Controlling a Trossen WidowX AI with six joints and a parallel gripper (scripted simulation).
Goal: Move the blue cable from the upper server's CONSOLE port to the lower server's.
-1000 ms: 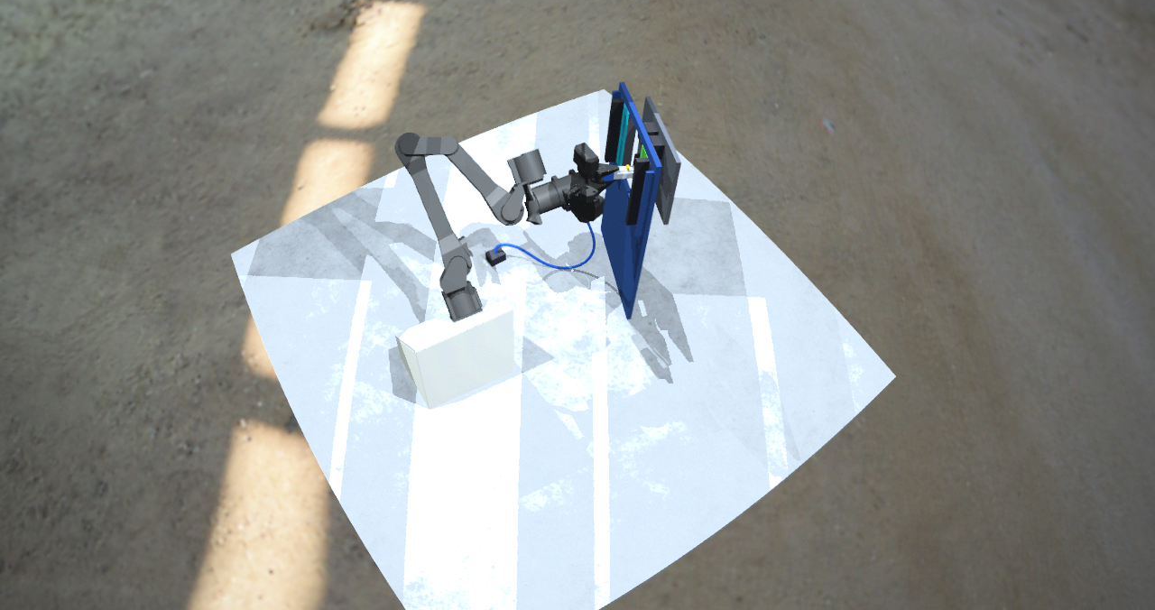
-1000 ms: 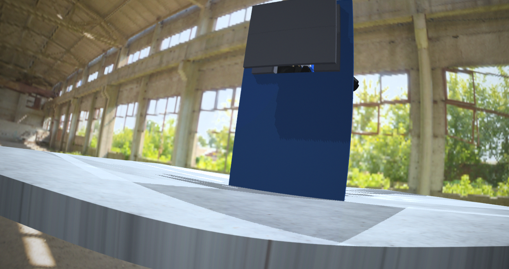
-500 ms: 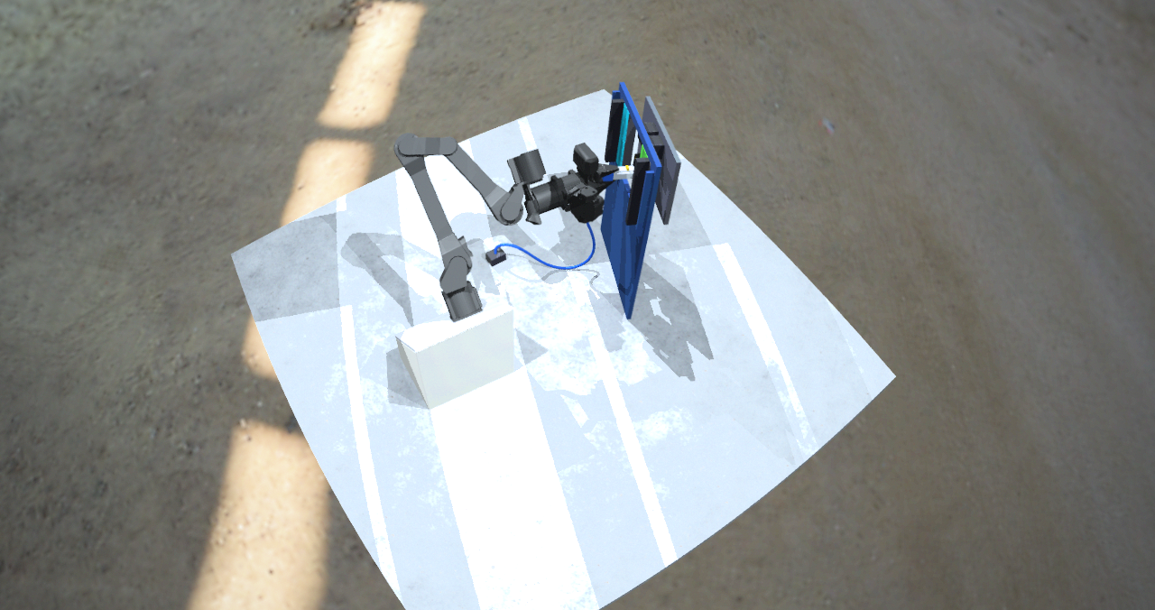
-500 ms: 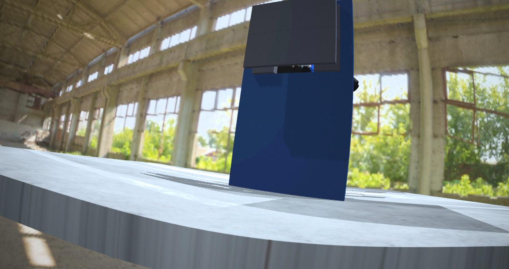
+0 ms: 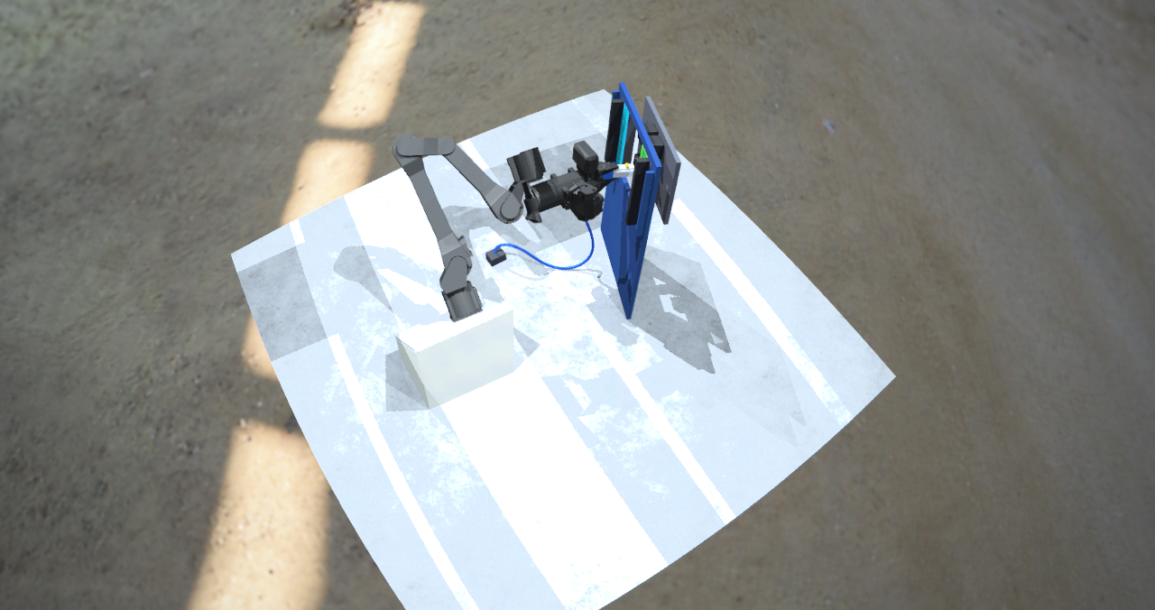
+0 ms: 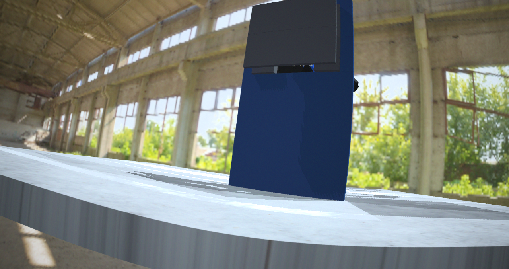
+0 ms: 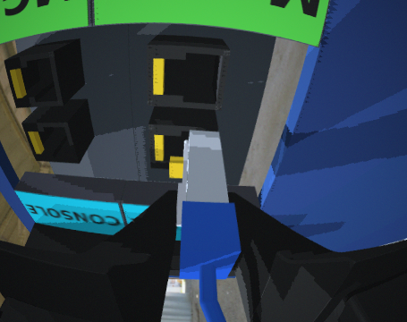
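The blue cable plug lies right at my gripper tip. From my gripper tip the other things lie so: black block (23 cm behind, 12 cm to the left, 31 cm below).
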